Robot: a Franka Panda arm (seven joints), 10 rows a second.
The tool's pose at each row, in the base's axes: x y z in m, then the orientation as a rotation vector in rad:
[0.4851, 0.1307, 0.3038, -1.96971, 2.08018, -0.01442]
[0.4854, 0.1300, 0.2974, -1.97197, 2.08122, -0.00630]
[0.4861, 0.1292, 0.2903, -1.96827, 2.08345, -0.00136]
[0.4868, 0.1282, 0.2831, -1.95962, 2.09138, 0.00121]
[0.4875, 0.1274, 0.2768, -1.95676, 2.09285, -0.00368]
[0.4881, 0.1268, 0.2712, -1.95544, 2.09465, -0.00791]
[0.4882, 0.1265, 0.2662, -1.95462, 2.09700, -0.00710]
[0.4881, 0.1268, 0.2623, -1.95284, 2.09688, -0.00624]
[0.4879, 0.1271, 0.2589, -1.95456, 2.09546, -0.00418]
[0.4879, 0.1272, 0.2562, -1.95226, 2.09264, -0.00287]
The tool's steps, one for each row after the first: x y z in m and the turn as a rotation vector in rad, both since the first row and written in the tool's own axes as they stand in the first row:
[0.0019, 0.0009, 0.0061, -0.00567, -0.00223, 0.00013]
[0.0040, 0.0015, 0.0129, -0.00721, -0.00494, 0.00349]
[0.0064, 0.0022, 0.0198, -0.00759, -0.00547, 0.01177]
[0.0083, 0.0027, 0.0259, -0.00435, -0.00359, 0.01343]
[0.0100, 0.0031, 0.0313, -0.00239, -0.00115, 0.01452]
[0.0112, 0.0040, 0.0360, -0.00344, -0.00054, 0.01611]
[0.0117, 0.0049, 0.0398, -0.00289, -0.00181, 0.01703]
[0.0120, 0.0058, 0.0431, -0.00415, -0.00283, 0.01570]
[0.0125, 0.0063, 0.0457, -0.00232, -0.00610, 0.01567]

